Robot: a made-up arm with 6 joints. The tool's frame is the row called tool.
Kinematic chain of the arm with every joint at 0, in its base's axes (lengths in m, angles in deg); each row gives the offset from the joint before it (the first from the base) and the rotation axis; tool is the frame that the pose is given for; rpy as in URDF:
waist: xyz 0 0 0.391 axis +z
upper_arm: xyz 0 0 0 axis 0 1 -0.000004
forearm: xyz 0.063 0 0.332 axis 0 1 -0.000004
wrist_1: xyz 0.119 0 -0.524 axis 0 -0.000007 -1
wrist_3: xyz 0 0 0 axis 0 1 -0.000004
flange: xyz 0.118 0 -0.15 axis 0 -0.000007 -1
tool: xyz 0 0 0 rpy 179.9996 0 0
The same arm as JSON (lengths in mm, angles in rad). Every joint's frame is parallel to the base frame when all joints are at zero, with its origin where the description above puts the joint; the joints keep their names.
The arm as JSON. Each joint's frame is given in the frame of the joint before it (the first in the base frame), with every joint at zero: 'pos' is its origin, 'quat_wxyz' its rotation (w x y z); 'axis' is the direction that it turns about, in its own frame. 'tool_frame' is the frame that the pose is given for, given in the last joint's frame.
{"length_unit": "mm", "angle_unit": "rad", "joints": [{"joint": "waist", "pos": [0.0, 0.0, 391.0], "quat_wxyz": [1.0, 0.0, 0.0, 0.0], "axis": [0.0, 0.0, 1.0]}, {"joint": "upper_arm", "pos": [0.0, 0.0, 0.0], "quat_wxyz": [1.0, 0.0, 0.0, 0.0], "axis": [0.0, 1.0, 0.0]}, {"joint": "forearm", "pos": [63.0, 0.0, 332.0], "quat_wxyz": [1.0, 0.0, 0.0, 0.0], "axis": [0.0, 1.0, 0.0]}, {"joint": "wrist_1", "pos": [119.0, 0.0, -524.0], "quat_wxyz": [1.0, 0.0, 0.0, 0.0], "axis": [0.0, 0.0, -1.0]}, {"joint": "wrist_3", "pos": [0.0, 0.0, 0.0], "quat_wxyz": [1.0, 0.0, 0.0, 0.0], "axis": [0.0, 1.0, 0.0]}, {"joint": "flange", "pos": [118.0, 0.0, -150.0], "quat_wxyz": [1.0, 0.0, 0.0, 0.0], "axis": [0.0, 0.0, -1.0]}], "tool_frame": {"pos": [0.0, 0.0, 0.0], "quat_wxyz": [0.000003, 1.0, 0.0, 0.0]}}
